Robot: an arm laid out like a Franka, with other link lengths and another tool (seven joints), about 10 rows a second.
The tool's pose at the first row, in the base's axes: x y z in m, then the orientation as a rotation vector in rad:
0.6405, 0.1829, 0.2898, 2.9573, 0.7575, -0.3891
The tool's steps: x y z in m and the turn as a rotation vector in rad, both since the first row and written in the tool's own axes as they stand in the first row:
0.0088, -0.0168, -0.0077, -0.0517, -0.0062, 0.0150
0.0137, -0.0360, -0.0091, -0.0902, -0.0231, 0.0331
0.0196, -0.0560, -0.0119, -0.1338, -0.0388, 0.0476
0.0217, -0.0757, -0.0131, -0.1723, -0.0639, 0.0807
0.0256, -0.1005, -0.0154, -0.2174, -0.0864, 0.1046
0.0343, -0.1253, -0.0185, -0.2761, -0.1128, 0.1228
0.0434, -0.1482, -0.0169, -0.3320, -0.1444, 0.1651
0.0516, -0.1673, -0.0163, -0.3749, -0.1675, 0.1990
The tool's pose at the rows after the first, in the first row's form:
0.6416, 0.2027, 0.2950, 2.9106, 0.7328, -0.3717
0.6369, 0.2220, 0.2951, 2.8723, 0.7032, -0.3759
0.6329, 0.2426, 0.2963, 2.8287, 0.6793, -0.3759
0.6255, 0.2610, 0.2969, 2.7897, 0.6283, -0.3897
0.6174, 0.2848, 0.2981, 2.7432, 0.5914, -0.3968
0.6135, 0.3110, 0.2989, 2.6812, 0.5627, -0.4026
0.6099, 0.3351, 0.2950, 2.6231, 0.5010, -0.4141
0.6075, 0.3556, 0.2923, 2.5784, 0.4530, -0.4208

